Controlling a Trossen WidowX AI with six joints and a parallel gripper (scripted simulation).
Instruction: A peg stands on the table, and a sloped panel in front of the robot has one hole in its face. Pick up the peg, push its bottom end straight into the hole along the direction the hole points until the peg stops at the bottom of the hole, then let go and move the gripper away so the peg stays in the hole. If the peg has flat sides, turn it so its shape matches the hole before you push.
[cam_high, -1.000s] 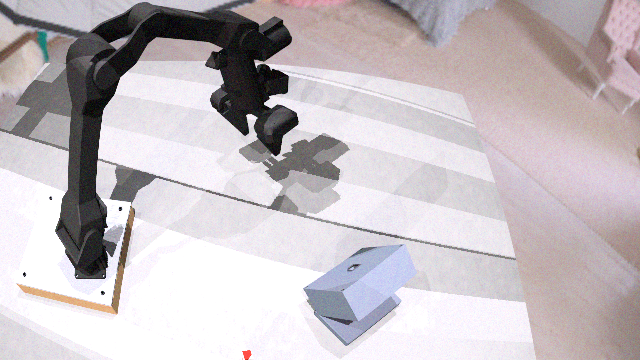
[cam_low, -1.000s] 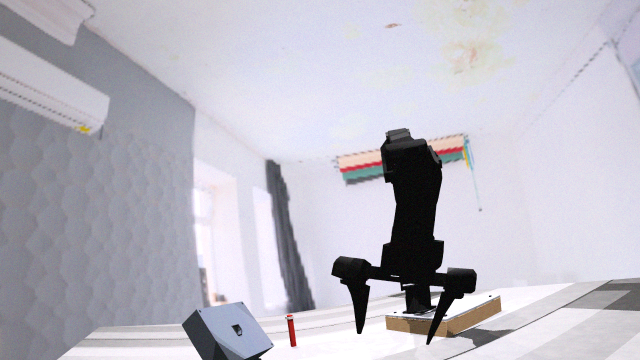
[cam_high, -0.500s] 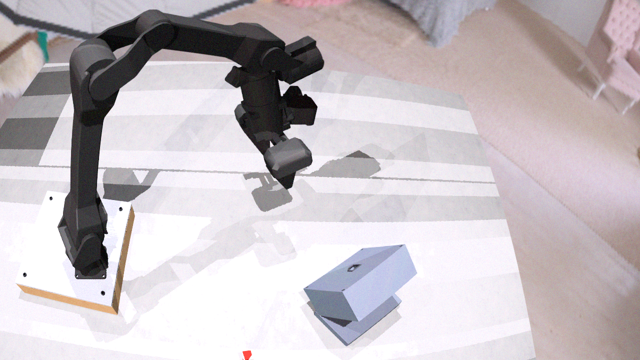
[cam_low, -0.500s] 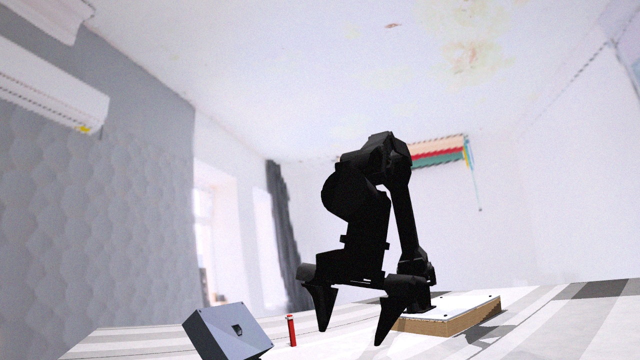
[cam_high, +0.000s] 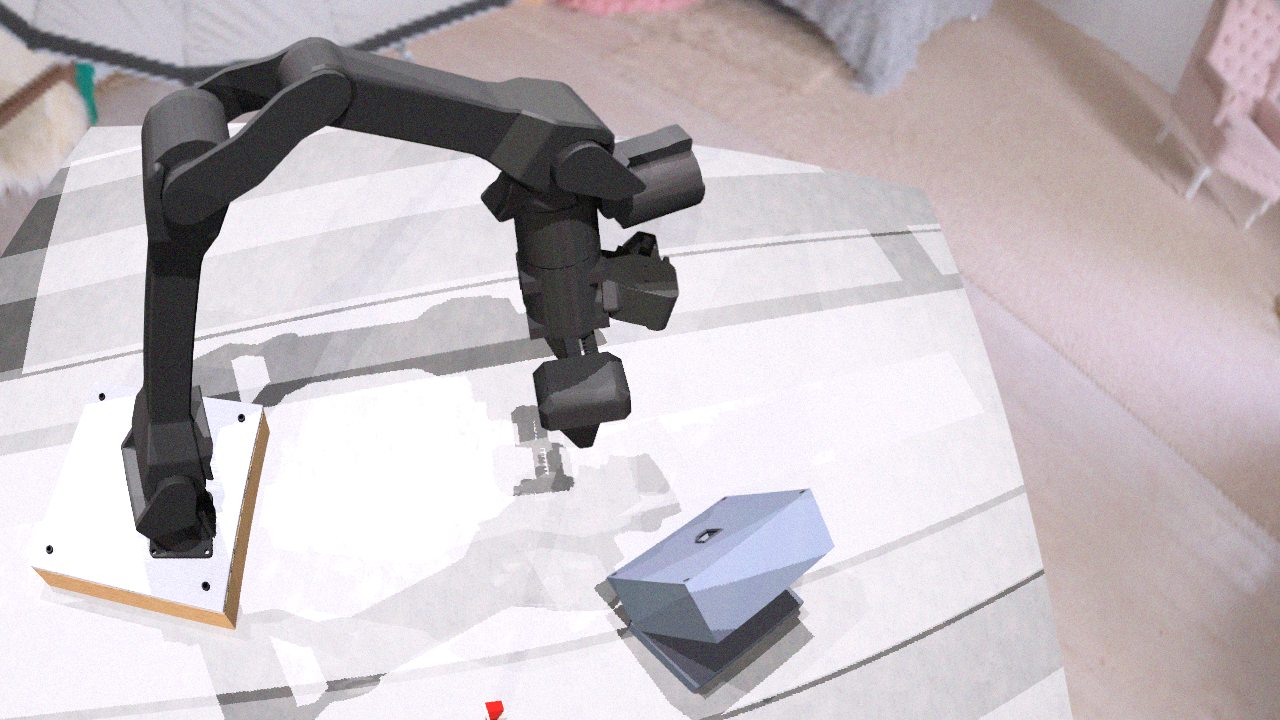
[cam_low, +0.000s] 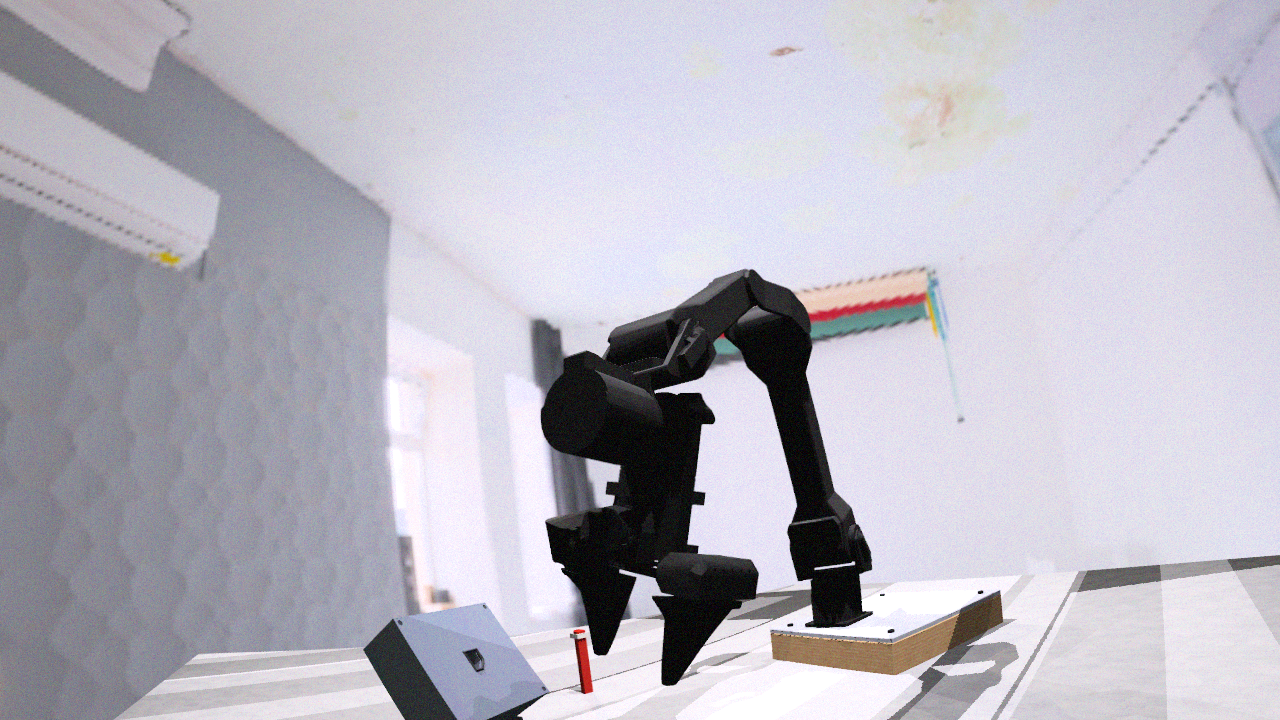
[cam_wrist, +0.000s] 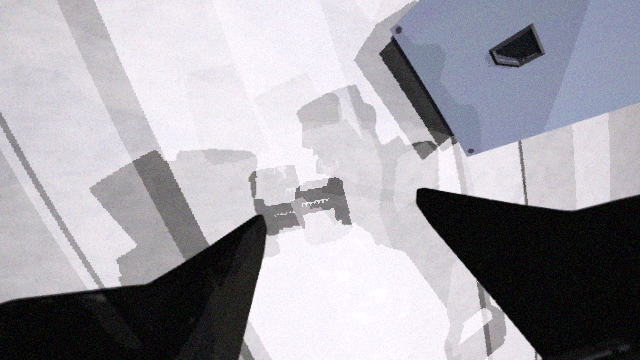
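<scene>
Right now my gripper tip is 260 mm to the left of the red peg, 110 mm past it and 30 mm above it. The rest, counted from my gripper tip: grey-blue sloped panel 150 mm to the right, 80 mm ahead, 10 mm below.
</scene>
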